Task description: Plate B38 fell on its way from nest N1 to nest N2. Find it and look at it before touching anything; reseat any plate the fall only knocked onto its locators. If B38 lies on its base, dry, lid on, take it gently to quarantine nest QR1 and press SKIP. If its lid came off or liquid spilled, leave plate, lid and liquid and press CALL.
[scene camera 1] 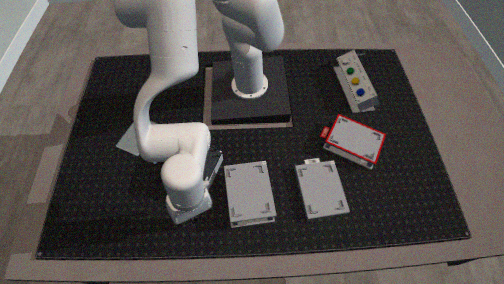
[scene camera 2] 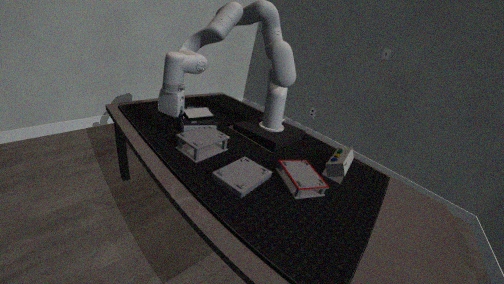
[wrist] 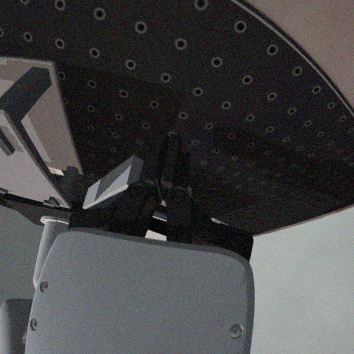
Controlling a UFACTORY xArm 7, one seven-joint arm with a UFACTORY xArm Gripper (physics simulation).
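Seen in the pictures: gripper, fingertip midpoint: (scene camera 1: 193, 218) (scene camera 2: 168, 129) (wrist: 171, 147); arm's base, link origin: (scene camera 1: 249, 85) (scene camera 2: 271, 127) (wrist: 61, 221).
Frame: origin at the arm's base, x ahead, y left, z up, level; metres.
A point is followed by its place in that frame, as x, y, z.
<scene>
My gripper (wrist: 171, 147) {0.456, -0.188, -0.002} (scene camera 2: 181, 123) is shut and empty, pointing down at the black hole board (scene camera 1: 105, 212) {0.415, -0.446, -0.030} just left of the raised grey nest (scene camera 1: 249, 192) {0.405, -0.033, 0.027} (scene camera 2: 202, 141) {0.427, 0.000, 0.027}. In scene camera 1 my wrist hides the fingers. A dark plate (scene camera 1: 213, 164) {0.312, -0.128, 0.025} (scene camera 2: 199, 126) {0.338, -0.136, 0.010} lies between my wrist and that nest, mostly hidden. A flat grey lid-like sheet (scene camera 1: 127, 142) (scene camera 2: 198, 112) lies apart from it on the board behind my arm. A flat grey-blue piece (wrist: 112, 182) {0.366, -0.147, -0.003} shows beside the fingers in the wrist view. I cannot see any liquid.
A low grey nest (scene camera 1: 321, 189) {0.399, 0.173, -0.008} (scene camera 2: 242, 175) {0.409, 0.183, -0.008} lies right of the raised one. A red-edged nest (scene camera 1: 354, 138) {0.249, 0.305, 0.010} (scene camera 2: 302, 174) {0.257, 0.314, 0.010} sits further right. The button box (scene camera 1: 355, 81) {0.041, 0.358, 0.040} (scene camera 2: 340, 162) {0.110, 0.394, 0.048} stands at the back right. The arm's base block (scene camera 1: 250, 102) {0.074, -0.004, -0.003} is mid-back.
</scene>
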